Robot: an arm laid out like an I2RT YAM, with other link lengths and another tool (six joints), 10 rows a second.
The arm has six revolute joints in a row. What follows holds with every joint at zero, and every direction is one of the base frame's. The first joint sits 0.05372 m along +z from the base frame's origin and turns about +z. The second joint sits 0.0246 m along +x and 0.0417 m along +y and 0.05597 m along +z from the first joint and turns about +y. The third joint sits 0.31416 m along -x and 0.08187 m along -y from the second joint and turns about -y. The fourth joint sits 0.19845 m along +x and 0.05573 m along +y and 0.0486 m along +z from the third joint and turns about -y. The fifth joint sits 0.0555 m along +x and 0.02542 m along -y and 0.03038 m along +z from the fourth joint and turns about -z. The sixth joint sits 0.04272 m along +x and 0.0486 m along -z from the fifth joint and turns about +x. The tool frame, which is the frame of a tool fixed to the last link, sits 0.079 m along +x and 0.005 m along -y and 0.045 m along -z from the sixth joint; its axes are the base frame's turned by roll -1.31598, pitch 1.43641 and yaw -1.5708 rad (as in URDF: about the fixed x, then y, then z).
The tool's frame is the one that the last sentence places.
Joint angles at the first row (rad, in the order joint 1, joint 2, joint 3, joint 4, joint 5, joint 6):
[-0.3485 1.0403 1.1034 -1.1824 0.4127 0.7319]
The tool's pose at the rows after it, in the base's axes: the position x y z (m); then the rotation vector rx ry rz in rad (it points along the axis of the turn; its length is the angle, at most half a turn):
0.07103 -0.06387 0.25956 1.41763 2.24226 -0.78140
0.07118 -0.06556 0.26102 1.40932 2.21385 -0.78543
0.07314 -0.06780 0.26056 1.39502 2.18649 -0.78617
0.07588 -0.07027 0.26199 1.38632 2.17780 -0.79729
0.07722 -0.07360 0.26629 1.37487 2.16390 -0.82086
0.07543 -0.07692 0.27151 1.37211 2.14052 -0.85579
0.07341 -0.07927 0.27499 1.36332 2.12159 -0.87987
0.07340 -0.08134 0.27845 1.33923 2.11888 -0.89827
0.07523 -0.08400 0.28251 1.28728 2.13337 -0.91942
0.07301 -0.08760 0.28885 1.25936 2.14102 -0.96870
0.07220 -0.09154 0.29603 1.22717 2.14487 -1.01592
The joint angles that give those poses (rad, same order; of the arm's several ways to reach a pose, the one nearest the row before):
[-0.3500 1.0331 1.1073 -1.1779 0.4209 0.7287]
[-0.3490 1.0210 1.1068 -1.1621 0.4326 0.7227]
[-0.3495 1.0106 1.0955 -1.1291 0.4406 0.7104]
[-0.3493 1.0181 1.1007 -1.1176 0.4499 0.7020]
[-0.3494 1.0247 1.1188 -1.1175 0.4683 0.6891]
[-0.3486 1.0240 1.1388 -1.1282 0.4985 0.6827]
[-0.3497 1.0179 1.1492 -1.1301 0.5187 0.6704]
[-0.3493 1.0194 1.1624 -1.1299 0.5289 0.6470]
[-0.3482 1.0280 1.1799 -1.1250 0.5323 0.6002]
[-0.3497 1.0393 1.2103 -1.1484 0.5576 0.5683]
[-0.3488 1.0527 1.2435 -1.1669 0.5833 0.5348]

